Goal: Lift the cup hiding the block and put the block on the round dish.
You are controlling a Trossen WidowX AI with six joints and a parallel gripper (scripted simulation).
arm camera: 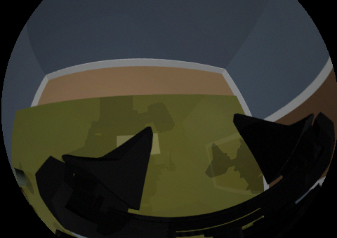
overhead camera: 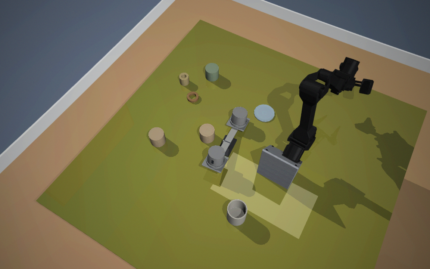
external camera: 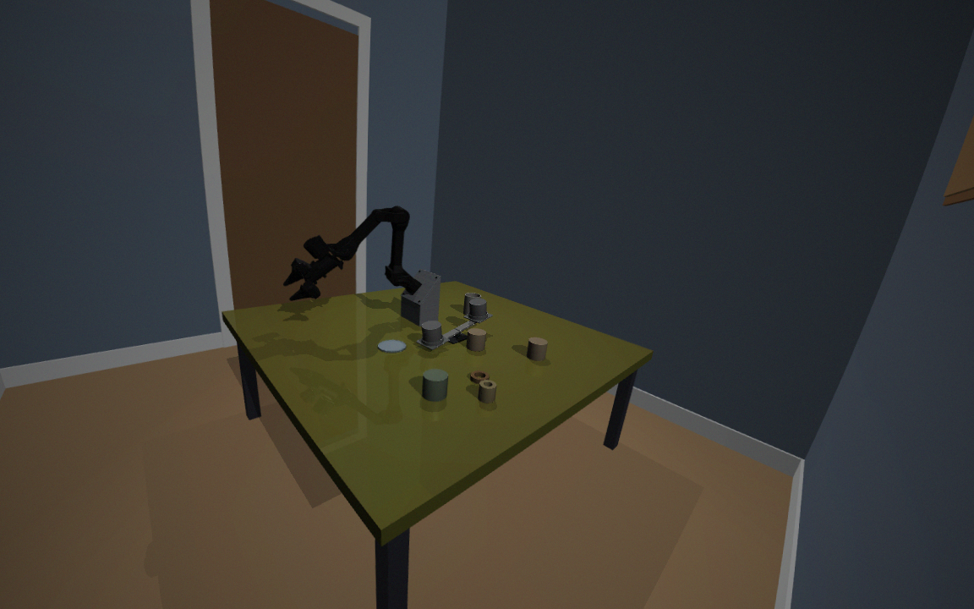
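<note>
My gripper tip is 340 mm short of the grey block, 420 mm to the right of it and 110 mm above it. Also, from my gripper tip: small balance (320 mm ahead, 550 mm to the left, 130 mm below); green cylinder (620 mm ahead, 270 mm to the left, 120 mm below); pale blue round dish (280 mm ahead, 290 mm to the left, 150 mm below).
</note>
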